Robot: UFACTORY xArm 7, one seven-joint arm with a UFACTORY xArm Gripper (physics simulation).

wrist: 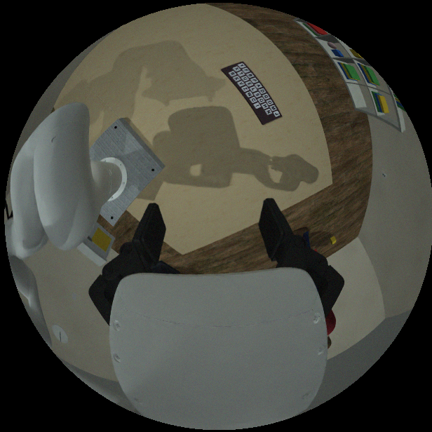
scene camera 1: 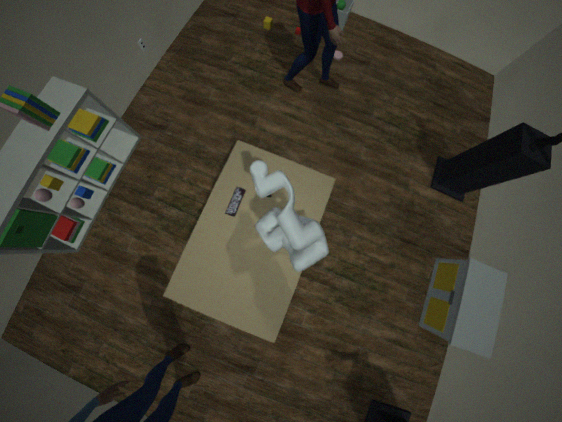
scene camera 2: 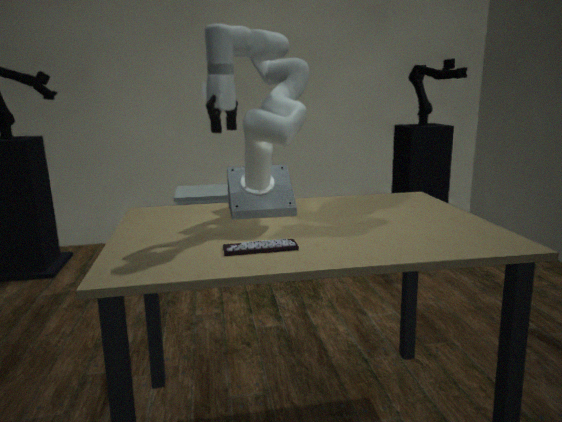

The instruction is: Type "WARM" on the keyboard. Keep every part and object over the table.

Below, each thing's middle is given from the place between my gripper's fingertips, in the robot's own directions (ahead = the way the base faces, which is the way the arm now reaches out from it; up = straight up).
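You'd find the keyboard (scene camera 2: 277,245) 18 cm ahead of my hand and 8 cm to the left of it, and it's 31 cm below my hand too.
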